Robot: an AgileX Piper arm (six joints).
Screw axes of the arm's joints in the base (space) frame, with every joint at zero. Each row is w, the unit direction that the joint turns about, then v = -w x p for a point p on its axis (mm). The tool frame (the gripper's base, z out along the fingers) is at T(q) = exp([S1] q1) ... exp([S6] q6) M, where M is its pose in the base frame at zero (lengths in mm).
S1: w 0 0 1 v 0 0 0
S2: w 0 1 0 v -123 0 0
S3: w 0 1 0 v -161.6 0 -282.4
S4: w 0.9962 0 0.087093 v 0 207.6 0
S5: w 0 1 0 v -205.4 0 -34.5
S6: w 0.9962 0 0.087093 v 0 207.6 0
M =
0.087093 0 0.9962 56.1
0 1 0 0
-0.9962 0 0.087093 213.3
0 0 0 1
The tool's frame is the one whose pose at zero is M.
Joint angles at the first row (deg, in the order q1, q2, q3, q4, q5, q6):
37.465 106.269 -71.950 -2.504 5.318 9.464
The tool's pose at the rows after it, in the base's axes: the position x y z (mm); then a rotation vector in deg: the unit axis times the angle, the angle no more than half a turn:
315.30 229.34 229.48 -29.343 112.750 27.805
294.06 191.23 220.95 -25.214 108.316 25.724
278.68 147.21 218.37 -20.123 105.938 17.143
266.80 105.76 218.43 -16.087 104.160 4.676
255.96 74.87 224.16 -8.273 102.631 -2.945
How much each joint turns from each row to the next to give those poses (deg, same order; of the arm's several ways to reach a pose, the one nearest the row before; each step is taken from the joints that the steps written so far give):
-1.534 -5.766 11.580 0.163 -15.882 -0.132
-2.654 -5.605 11.897 4.846 -11.154 -5.243
-3.673 -5.662 8.893 10.603 -6.252 -12.111
-3.848 -4.777 6.179 11.740 -4.797 -15.021
-2.795 -4.205 3.610 9.683 -4.075 -7.699

